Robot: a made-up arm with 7 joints. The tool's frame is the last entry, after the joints. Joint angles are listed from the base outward.
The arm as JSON. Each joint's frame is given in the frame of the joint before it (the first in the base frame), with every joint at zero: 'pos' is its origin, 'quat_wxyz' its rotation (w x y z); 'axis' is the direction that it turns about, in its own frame. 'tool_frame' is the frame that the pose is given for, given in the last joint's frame.
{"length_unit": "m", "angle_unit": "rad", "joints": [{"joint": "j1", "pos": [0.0, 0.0, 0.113], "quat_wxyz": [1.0, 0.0, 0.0, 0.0], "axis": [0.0, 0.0, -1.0]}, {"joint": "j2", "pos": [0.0, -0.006, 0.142], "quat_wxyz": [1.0, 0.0, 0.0, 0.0], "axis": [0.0, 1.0, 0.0]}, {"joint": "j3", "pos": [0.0, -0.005, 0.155], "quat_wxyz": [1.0, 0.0, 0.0, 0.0], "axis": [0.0, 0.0, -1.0]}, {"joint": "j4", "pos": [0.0, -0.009, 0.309], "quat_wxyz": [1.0, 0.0, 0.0, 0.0], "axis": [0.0, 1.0, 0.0]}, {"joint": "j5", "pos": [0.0, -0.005, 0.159], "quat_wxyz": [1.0, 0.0, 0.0, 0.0], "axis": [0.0, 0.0, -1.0]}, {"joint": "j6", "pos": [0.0, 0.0, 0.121], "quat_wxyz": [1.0, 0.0, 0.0, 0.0], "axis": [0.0, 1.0, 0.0]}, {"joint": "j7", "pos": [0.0, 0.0, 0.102], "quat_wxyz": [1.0, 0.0, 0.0, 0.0], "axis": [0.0, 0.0, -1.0]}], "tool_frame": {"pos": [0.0, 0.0, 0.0], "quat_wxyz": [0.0, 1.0, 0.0, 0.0]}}
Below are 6 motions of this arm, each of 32 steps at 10 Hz.
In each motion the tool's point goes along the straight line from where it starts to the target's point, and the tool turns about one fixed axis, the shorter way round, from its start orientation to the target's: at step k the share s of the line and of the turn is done. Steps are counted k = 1, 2, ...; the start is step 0. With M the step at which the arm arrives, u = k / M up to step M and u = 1 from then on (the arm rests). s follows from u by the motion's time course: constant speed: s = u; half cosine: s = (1 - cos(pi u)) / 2; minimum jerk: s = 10 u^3 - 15 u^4 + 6 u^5.
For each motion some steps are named. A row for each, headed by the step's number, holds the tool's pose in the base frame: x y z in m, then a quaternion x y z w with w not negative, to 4 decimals.
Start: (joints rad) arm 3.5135 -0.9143 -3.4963 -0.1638 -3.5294 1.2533 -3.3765
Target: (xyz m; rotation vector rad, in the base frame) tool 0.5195 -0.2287 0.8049 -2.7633 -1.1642 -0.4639
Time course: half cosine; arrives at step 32
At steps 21, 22, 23, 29, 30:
21: 0.5047 -0.2401 0.8054 -0.9223 -0.3141 -0.2004 0.1029
22: 0.5071 -0.2383 0.8053 -0.9208 -0.3253 -0.1929 0.0952
23: 0.5093 -0.2366 0.8052 -0.9192 -0.3358 -0.1859 0.0878
29: 0.5183 -0.2296 0.8049 -0.9108 -0.3776 -0.1566 0.0577
30: 0.5190 -0.2291 0.8049 -0.9100 -0.3807 -0.1544 0.0555

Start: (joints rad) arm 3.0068 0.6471 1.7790 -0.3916 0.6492 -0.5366 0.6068
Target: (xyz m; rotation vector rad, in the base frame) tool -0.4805 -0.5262 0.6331 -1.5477 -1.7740 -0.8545
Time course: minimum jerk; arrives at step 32
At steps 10, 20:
10: -0.4899 -0.2820 0.8118 -0.7518 -0.2750 -0.4838 0.3536
20: -0.4837 -0.4442 0.6931 -0.6585 -0.5514 -0.3874 0.3349

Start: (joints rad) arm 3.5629 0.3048 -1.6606 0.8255 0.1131 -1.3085 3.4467
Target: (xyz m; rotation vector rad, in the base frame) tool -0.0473 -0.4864 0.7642 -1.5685 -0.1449 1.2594
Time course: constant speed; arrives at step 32
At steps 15, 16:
15: -0.1572 -0.2533 0.8724 -0.8894 -0.2597 0.3488 0.1413
16: -0.1507 -0.2671 0.8660 -0.8823 -0.2495 0.3627 0.1667

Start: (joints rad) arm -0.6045 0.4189 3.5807 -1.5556 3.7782 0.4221 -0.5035
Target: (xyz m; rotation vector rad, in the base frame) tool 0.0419 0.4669 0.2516 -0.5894 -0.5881 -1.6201
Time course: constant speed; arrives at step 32
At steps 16, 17, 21, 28, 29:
16: 0.2703 0.2965 0.3847 0.0938 -0.2340 -0.8797 0.4031
17: 0.2560 0.3072 0.3763 0.0718 -0.2368 -0.8736 0.4191
21: 0.1989 0.3498 0.3431 -0.0167 -0.2459 -0.8421 0.4797
28: 0.0990 0.4243 0.2849 -0.1704 -0.2545 -0.7619 0.5708
29: 0.0847 0.4350 0.2765 -0.1919 -0.2550 -0.7479 0.5820

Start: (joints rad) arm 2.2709 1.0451 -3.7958 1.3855 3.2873 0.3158 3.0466
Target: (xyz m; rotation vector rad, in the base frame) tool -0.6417 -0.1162 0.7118 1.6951 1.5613 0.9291
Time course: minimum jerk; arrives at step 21
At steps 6, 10, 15, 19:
6: -0.4277 -0.1149 0.7816 0.7796 0.5356 0.1588 0.2831
10: -0.5054 -0.1154 0.7563 0.7361 0.5611 0.2314 0.2996
15: -0.6055 -0.1160 0.7236 0.6714 0.5872 0.3221 0.3172
19: -0.6398 -0.1162 0.7124 0.6471 0.5944 0.3523 0.3223

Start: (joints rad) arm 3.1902 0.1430 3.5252 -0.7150 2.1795 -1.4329 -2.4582
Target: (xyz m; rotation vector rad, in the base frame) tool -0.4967 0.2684 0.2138 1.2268 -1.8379 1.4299
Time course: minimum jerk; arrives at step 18
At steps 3, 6, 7, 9, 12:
3: -0.2182 0.1455 0.9291 0.8341 -0.3052 -0.1712 0.4264
6: -0.2685 0.1677 0.7998 0.8121 -0.4037 -0.0377 0.4196
7: -0.2941 0.1790 0.7341 0.7922 -0.4495 0.0307 0.4116
9: -0.3523 0.2047 0.5846 0.7256 -0.5412 0.1849 0.3825
12: -0.4361 0.2417 0.3695 0.5831 -0.6369 0.3932 0.3159

